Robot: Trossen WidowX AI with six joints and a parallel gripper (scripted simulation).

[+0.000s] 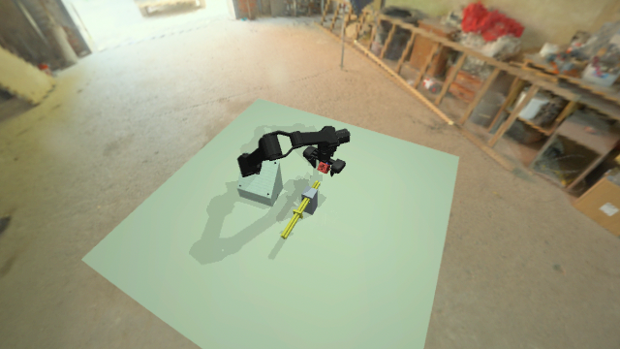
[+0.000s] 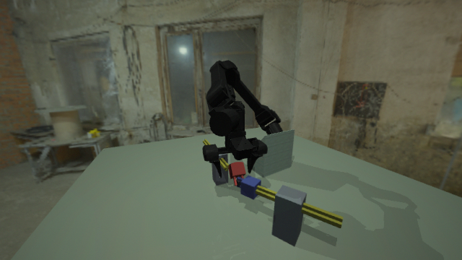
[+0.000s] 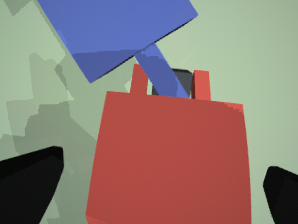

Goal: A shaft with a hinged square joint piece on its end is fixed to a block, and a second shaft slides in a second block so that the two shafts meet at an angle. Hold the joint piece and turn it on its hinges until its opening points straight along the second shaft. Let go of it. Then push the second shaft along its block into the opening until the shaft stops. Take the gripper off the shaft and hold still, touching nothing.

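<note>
Now: gripper tip 20 mm below the red joint piece and 10 mm to the right of it.
</note>
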